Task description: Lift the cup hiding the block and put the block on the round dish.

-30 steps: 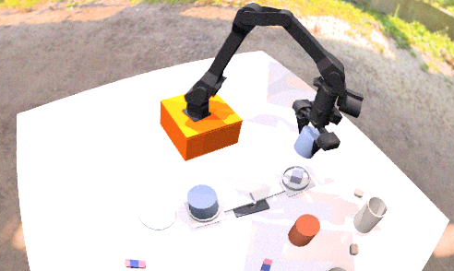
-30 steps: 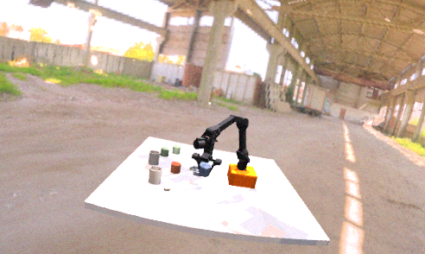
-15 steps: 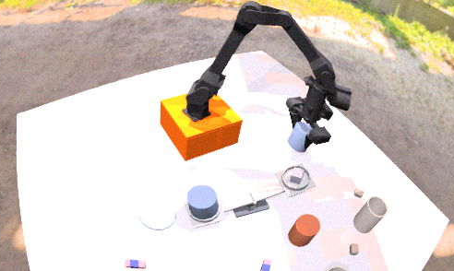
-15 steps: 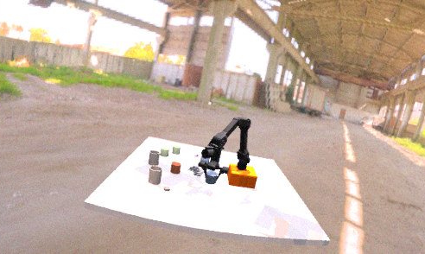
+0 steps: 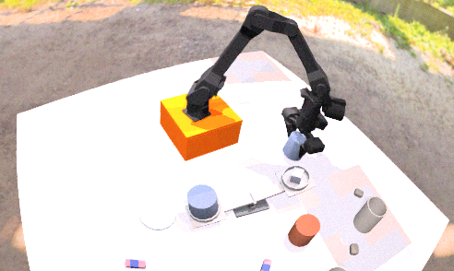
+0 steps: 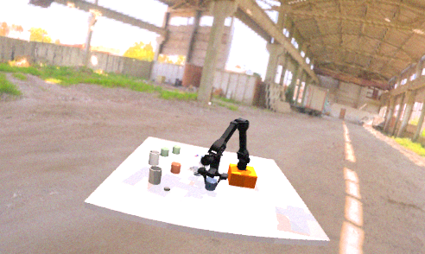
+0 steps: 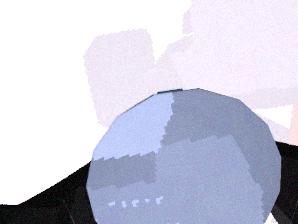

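Right now the round white dish is 47 cm to the right of my gripper tip, 8 cm behind it and 3 cm below it. Round my gripper tip: red-brown cylinder: 21 cm to the right, 20 cm ahead.
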